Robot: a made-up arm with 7 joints. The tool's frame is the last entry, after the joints.
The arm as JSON. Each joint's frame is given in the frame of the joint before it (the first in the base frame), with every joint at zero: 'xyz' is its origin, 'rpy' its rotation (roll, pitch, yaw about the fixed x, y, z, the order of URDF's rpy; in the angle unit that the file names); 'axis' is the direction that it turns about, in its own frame. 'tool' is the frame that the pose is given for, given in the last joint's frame.
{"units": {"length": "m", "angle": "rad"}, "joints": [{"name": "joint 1", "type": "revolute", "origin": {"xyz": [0.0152, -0.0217, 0.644], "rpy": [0.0, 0.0, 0.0]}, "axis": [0.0, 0.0, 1.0]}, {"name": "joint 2", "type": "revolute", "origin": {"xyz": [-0.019, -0.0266, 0.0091], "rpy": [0.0, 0.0, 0.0]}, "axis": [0.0, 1.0, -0.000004]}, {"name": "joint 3", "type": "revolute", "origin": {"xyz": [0.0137, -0.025, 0.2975], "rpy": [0.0, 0.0, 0.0]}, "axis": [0.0, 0.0, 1.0]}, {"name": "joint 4", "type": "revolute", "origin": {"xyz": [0.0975, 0.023, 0.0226], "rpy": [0.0, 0.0, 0.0]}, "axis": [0.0, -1.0, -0.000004]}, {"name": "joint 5", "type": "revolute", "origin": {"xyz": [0.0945, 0.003, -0.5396], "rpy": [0.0, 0.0, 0.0]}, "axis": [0.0, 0.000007, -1.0]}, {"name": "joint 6", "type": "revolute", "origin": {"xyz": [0.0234, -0.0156, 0.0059], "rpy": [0.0, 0.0, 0.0]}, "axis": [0.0, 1.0, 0.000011]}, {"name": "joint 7", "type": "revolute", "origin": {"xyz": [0.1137, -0.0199, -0.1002], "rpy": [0.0, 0.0, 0.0]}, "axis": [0.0, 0.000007, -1.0]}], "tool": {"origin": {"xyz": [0.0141, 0.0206, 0.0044], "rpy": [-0.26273, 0.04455, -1.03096]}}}
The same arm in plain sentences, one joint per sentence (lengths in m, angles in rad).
The arm has seven revolute joints in a row. What follows holds with every joint at zero, and every direction is one of the base frame's.
The first joint lies 0.0152 m along +x and 0.0217 m along -y and 0.6440 m along +z from the base frame's origin and turns about +z.
The second joint lies 0.0190 m along -x and 0.0266 m along -y and 0.0091 m along +z from the first joint and turns about +y.
The third joint lies 0.0137 m along +x and 0.0250 m along -y and 0.2975 m along +z from the second joint and turns about +z.
The fourth joint lies 0.0975 m along +x and 0.0230 m along +y and 0.0226 m along +z from the third joint and turns about -y.
The fifth joint lies 0.0945 m along +x and 0.0030 m along +y and 0.5396 m along -z from the fourth joint and turns about -z.
The sixth joint lies 0.0234 m along +x and 0.0156 m along -y and 0.0059 m along +z from the fifth joint and turns about +y.
The seventh joint lies 0.1137 m along +x and 0.0199 m along -y and 0.1002 m along -z from the sixth joint and turns about -z.
The tool frame, which is the frame that the pose is given for, lies 0.0141 m along +x and 0.0206 m along +y and 0.0044 m along +z from the seventh joint; its axes are the base frame's turned by roll -0.2627, pitch 0.0445 and yaw -1.0310 rad (as in URDF: about the fixed x, then y, then z).

